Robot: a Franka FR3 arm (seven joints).
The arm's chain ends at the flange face. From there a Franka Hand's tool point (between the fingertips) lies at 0.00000 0.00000 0.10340 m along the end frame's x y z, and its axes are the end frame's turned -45 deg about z.
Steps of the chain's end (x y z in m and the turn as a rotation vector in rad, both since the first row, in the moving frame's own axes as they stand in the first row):
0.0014 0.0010 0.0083 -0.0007 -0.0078 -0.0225
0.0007 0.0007 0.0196 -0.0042 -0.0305 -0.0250
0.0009 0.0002 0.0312 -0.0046 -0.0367 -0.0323
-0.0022 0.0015 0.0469 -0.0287 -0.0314 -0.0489
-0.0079 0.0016 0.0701 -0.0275 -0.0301 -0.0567
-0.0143 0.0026 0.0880 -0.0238 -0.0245 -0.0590
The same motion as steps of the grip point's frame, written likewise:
-0.0003 0.0012 0.0083 0.0050 -0.0060 -0.0225
-0.0026 -0.0009 0.0196 0.0186 -0.0245 -0.0250
-0.0026 -0.0015 0.0311 0.0227 -0.0292 -0.0323
-0.0070 -0.0006 0.0468 0.0019 -0.0425 -0.0489
-0.0109 -0.0045 0.0700 0.0018 -0.0407 -0.0567
-0.0155 -0.0082 0.0879 0.0005 -0.0342 -0.0590

